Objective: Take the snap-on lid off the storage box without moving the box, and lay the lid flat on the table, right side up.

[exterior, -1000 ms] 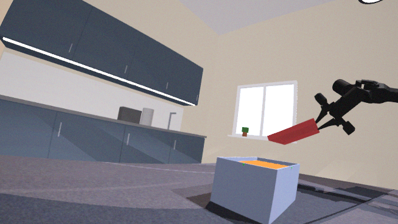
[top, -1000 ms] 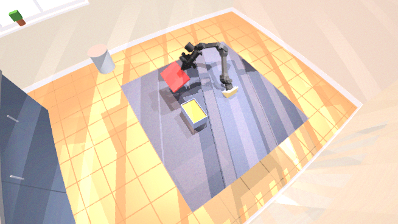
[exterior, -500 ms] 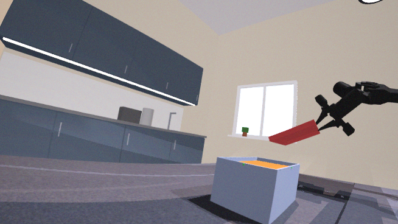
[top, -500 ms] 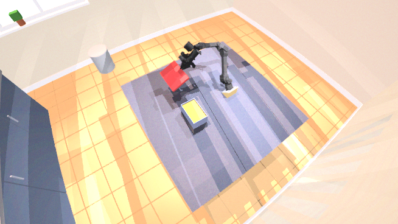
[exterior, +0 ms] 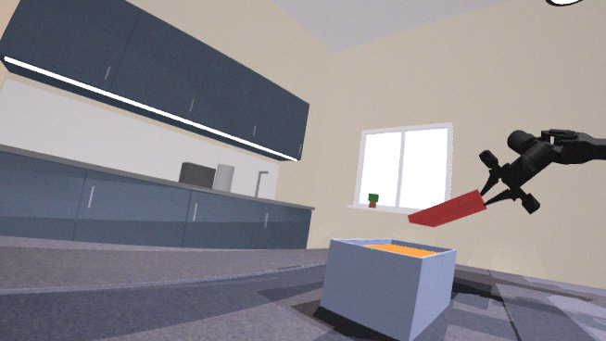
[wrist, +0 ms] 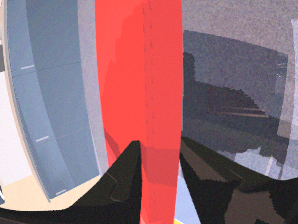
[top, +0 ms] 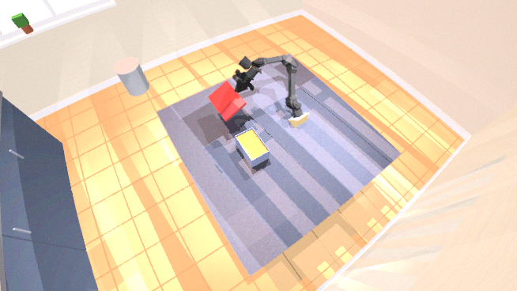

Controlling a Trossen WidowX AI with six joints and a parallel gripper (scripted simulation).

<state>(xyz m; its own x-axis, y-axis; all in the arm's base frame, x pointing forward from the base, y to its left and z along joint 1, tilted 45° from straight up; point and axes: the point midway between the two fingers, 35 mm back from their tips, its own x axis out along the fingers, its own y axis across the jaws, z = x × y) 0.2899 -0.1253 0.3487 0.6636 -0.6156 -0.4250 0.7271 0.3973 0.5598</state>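
Right now the lid is 7 cm ahead of my gripper tip, 1 cm to the right of it and 3 cm below it. Round my gripper tip: storage box 13 cm ahead, 32 cm to the left, 16 cm below.
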